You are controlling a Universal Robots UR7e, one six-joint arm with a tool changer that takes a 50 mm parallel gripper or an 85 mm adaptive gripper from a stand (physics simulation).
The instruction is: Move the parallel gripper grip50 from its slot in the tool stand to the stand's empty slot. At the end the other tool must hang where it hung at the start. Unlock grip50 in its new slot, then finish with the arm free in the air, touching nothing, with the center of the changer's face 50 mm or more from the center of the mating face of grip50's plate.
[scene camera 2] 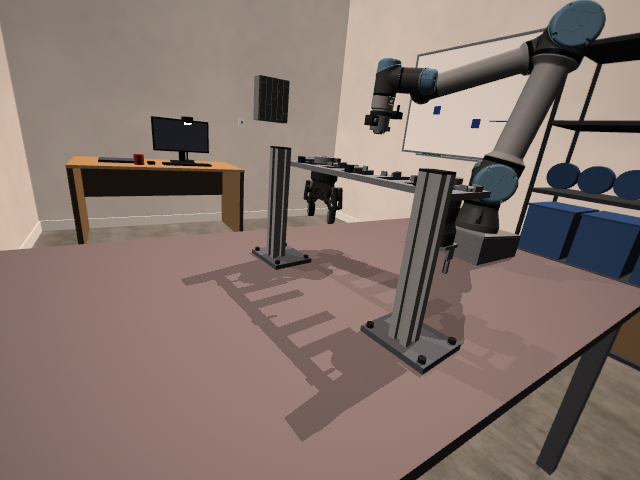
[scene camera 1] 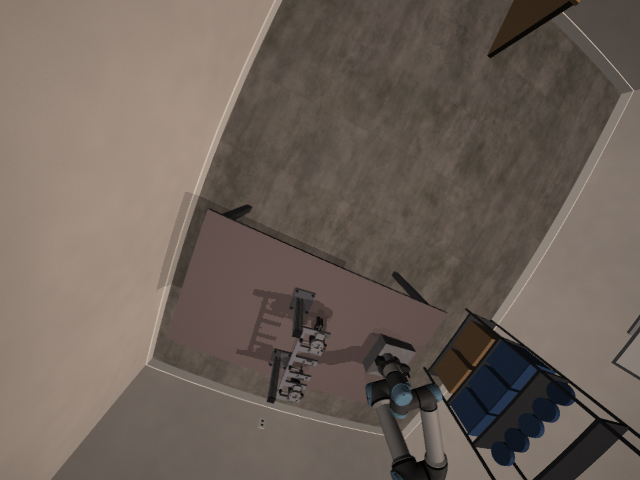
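Seen in the pictures: arm's base at its link origin: [scene camera 2: 474,227].
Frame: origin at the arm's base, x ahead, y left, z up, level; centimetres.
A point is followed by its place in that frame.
Observation:
The arm's tool changer [scene camera 1: 385,361] @(y -25.8, x 33.8, z 34.5 cm) [scene camera 2: 378,122] @(y -22.4, x 33.1, z 32.6 cm) is bare and faces down, high in the air, to the robot-base side of the tool stand [scene camera 1: 298,317] @(y -16.4, x 71.6, z 10.9 cm) [scene camera 2: 421,248] @(y 31.7, x 67.5, z 10.5 cm). No tool is on it. The parallel gripper grip50 [scene camera 1: 294,395] @(y 24.9, x 54.6, z 19.8 cm) [scene camera 2: 447,258] @(y 27.0, x 52.9, z 5.1 cm) hangs in the end slot by the near post in scene camera 2; the post hides much of it, and its finger opening cannot be made out. The adaptive gripper [scene camera 1: 317,346] [scene camera 2: 323,196] hangs in the slot at the other end, fingers down and spread. The slot between them is empty.
The stand's two posts are bolted to the table [scene camera 1: 232,268] @(y -16.6, x 113.6, z -9.0 cm) [scene camera 2: 129,361] @(y 15.8, x 108.6, z -9.0 cm). The robot base [scene camera 1: 395,345] @(y -14.5, x 4.0, z -1.2 cm) [scene camera 2: 485,245] @(y 10.6, x 9.4, z -2.2 cm) stands beside the stand. A shelf rack with blue bins [scene camera 1: 498,361] [scene camera 2: 550,229] is beyond the base. A desk [scene camera 2: 206,167] is in the background.

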